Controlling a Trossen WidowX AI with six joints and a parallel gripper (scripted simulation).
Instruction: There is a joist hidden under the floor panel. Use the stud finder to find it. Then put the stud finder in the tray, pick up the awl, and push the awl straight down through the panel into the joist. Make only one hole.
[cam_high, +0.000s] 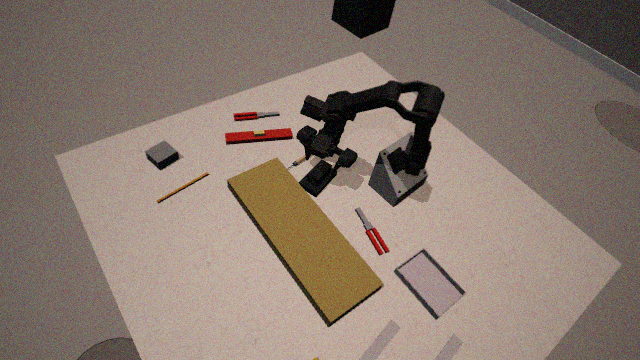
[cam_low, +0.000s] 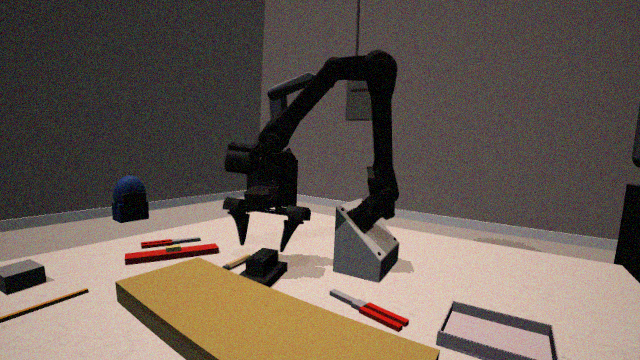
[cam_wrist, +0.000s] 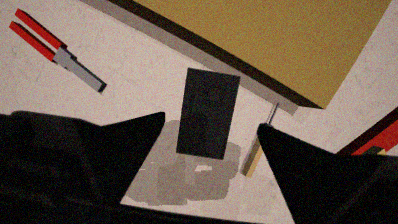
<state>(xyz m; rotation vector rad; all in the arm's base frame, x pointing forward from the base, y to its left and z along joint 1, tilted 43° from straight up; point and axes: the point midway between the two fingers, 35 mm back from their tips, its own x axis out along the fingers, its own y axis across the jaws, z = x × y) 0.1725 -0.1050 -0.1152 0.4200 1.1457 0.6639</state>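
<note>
My gripper tip is 3 cm above the stud finder and 1 cm short of it. From my gripper tip the other things lie so: red level: 27 cm to the right, 6 cm below, 3 cm ahead; pencil: 35 cm ahead, 23 cm to the right, 7 cm below; awl: 10 cm to the right, 6 cm below.
</note>
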